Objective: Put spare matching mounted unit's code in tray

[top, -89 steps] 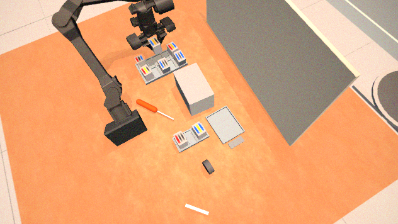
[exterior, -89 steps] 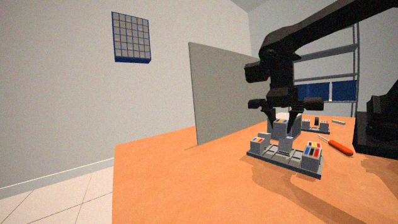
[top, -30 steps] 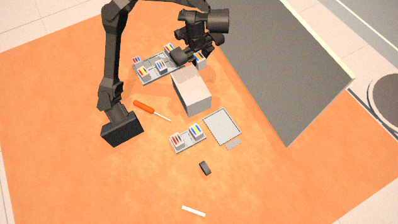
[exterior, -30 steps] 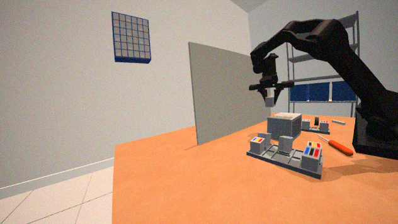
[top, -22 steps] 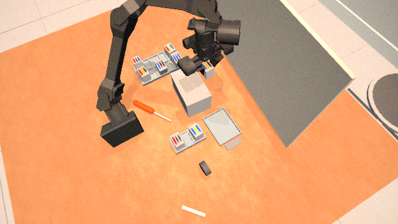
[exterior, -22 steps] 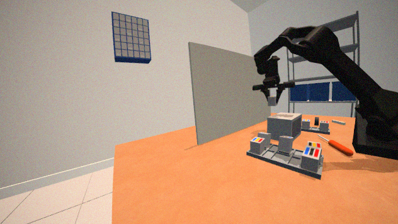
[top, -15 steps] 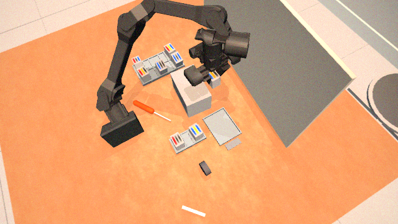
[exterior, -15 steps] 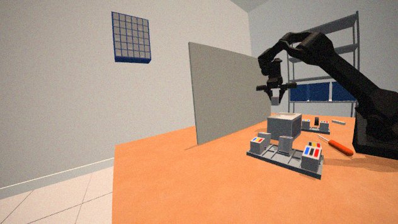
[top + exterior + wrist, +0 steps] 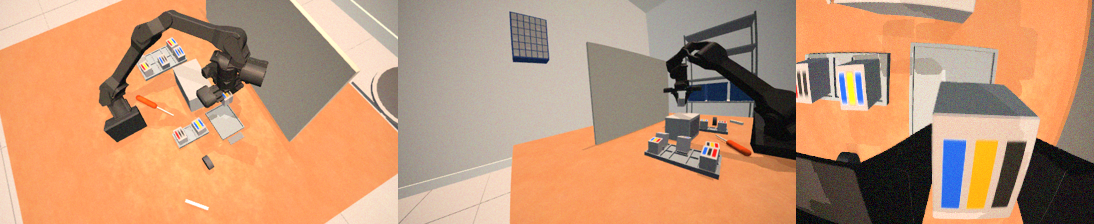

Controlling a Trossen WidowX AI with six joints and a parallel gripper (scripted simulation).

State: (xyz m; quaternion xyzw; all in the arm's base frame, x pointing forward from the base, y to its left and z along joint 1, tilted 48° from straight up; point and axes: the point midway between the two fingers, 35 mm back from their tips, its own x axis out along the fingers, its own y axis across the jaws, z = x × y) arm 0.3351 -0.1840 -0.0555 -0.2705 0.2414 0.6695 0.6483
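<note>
The grey tray is 10 mm behind my gripper tip, 30 mm to the right of it and 130 mm below it. Round my gripper tip: rack 150 mm behind, 10 mm to the right, 130 mm below; black tape roll 150 mm behind, 140 mm to the right, 110 mm below; grey box 40 mm behind, 160 mm to the left, 90 mm below.
</note>
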